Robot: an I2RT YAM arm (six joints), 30 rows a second.
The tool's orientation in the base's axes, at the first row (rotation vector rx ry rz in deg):
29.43 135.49 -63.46
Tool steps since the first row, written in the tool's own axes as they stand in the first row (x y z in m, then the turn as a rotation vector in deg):
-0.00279 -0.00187 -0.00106 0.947 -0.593 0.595
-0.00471 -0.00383 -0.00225 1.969 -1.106 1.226
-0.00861 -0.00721 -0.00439 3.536 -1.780 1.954
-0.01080 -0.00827 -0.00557 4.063 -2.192 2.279
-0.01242 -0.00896 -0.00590 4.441 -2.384 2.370
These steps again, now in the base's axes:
0.00104 -0.00066 0.00330 -0.925 -0.701 -0.505
0.00129 -0.00116 0.00624 -1.861 -1.373 -1.120
0.00217 -0.00202 0.01169 -3.300 -2.147 -1.999
0.00311 -0.00202 0.01422 -3.858 -2.581 -2.226
0.00399 -0.00239 0.01574 -4.243 -2.719 -2.373

